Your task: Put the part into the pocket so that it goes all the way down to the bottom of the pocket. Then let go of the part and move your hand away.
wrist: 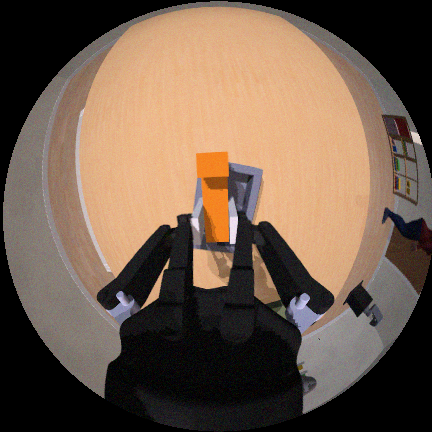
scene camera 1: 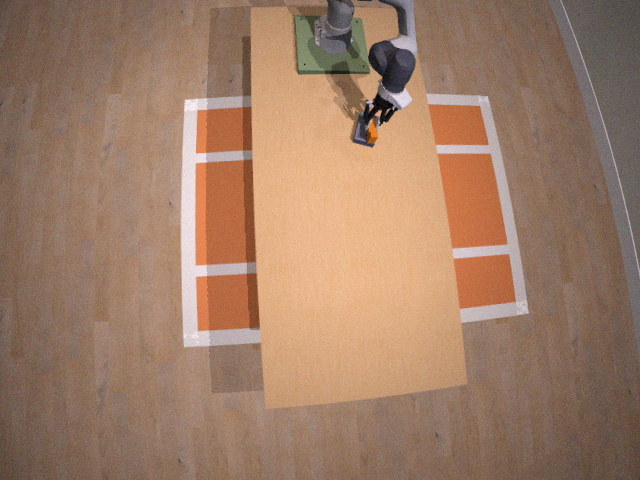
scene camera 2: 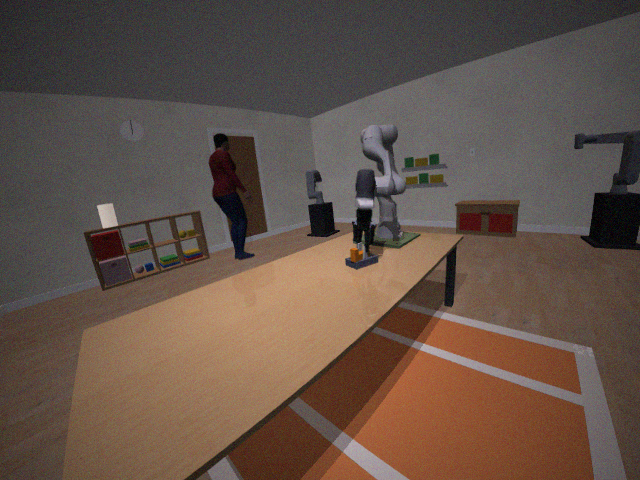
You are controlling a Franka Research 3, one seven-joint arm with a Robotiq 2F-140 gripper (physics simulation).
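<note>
The orange part (scene camera 1: 372, 132) (scene camera 2: 355, 254) (wrist: 215, 210) is an elongated block with a raised end. My gripper (scene camera 1: 373, 120) (scene camera 2: 363, 249) (wrist: 216, 206) is shut on the part, with one light fingertip on each long side. The part is over the left side of the grey-blue tray-like block with the pocket (scene camera 1: 363, 144) (scene camera 2: 361, 262) (wrist: 255, 186) in the wrist view, and turned a little against it. The pocket's open right side shows in the wrist view. The part's underside is hidden, so I cannot tell how deep it sits.
The pocket block stands on the wooden table (scene camera 1: 351, 248) (scene camera 2: 232, 335) (wrist: 220, 90). The green base plate (scene camera 1: 310, 67) (scene camera 2: 408, 240) of the arm lies behind it. A person (scene camera 2: 230, 191) stands beyond the table near the door, away from the arm.
</note>
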